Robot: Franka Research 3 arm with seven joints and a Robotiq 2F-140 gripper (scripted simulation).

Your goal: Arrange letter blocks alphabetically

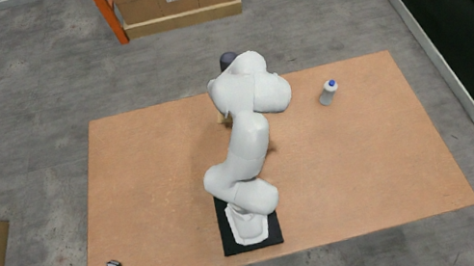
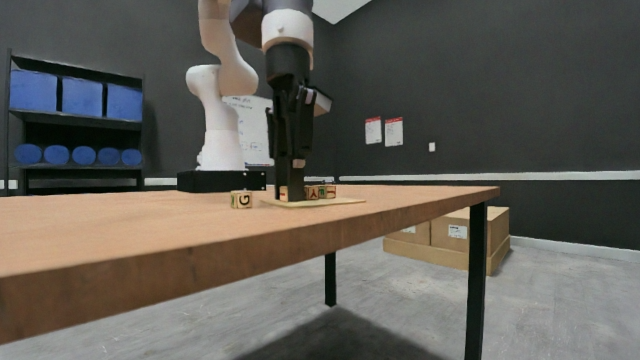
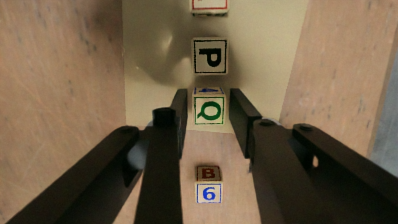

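Now: the block 20 mm below my hand. Round my hand: pale yellow mat (40 mm to the left, 40 mm below); white bottle (470 mm to the right, 50 mm behind, 40 mm above); black object (690 mm to the left, 660 mm behind, 20 mm below).
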